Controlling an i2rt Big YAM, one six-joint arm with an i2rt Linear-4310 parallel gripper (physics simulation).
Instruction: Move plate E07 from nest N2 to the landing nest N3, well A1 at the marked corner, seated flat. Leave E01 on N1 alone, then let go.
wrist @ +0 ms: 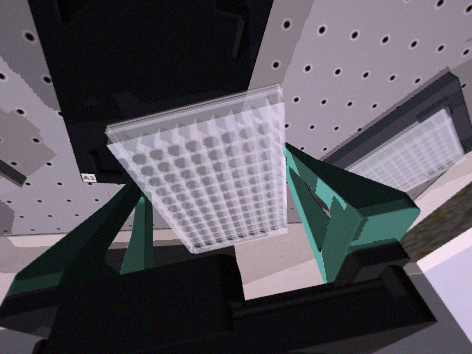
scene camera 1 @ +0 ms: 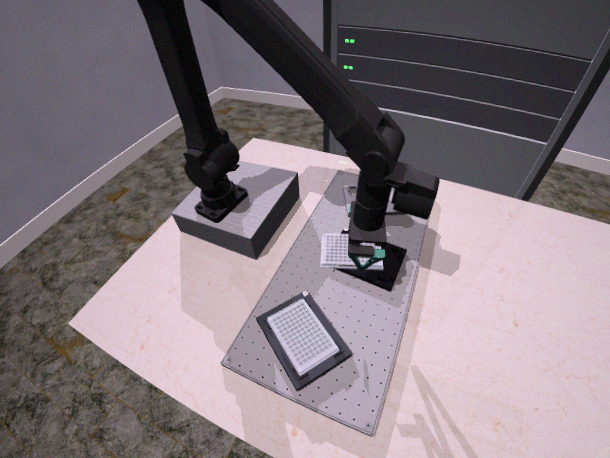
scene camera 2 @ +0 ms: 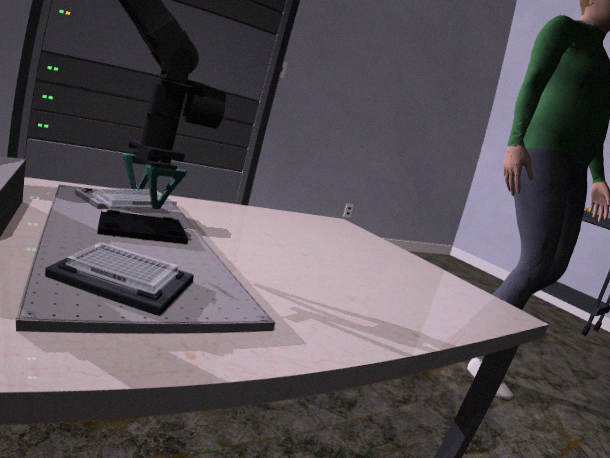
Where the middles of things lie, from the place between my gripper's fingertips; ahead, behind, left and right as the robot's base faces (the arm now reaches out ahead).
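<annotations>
Black nest (scene camera 2: 113, 223): 5 cm below my hand, 4 cm to the left.
</annotations>
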